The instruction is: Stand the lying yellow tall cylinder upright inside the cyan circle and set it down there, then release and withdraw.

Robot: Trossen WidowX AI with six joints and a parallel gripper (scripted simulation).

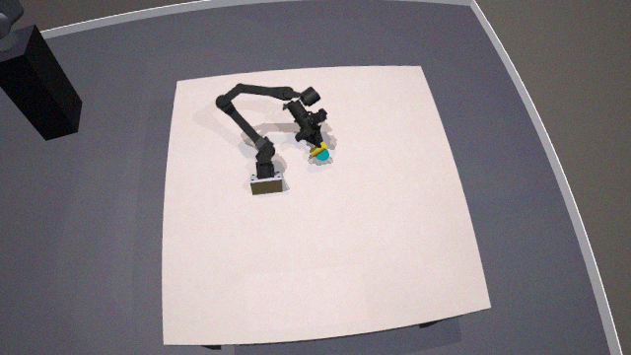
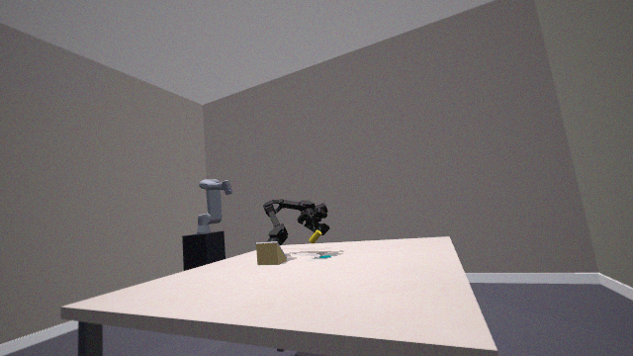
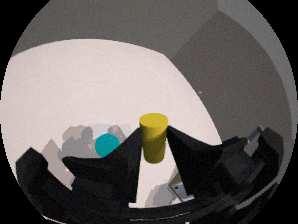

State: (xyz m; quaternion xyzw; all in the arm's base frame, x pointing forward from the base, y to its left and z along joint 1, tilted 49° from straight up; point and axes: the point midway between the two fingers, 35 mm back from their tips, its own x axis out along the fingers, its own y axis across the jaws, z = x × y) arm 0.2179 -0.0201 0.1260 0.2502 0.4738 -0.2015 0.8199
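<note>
My gripper tip is now 12 cm above the cyan circle, 4 cm to the right of it and 2 cm short of it. Also, from my gripper tip: yellow cylinder 2 cm below, 1 cm behind.
</note>
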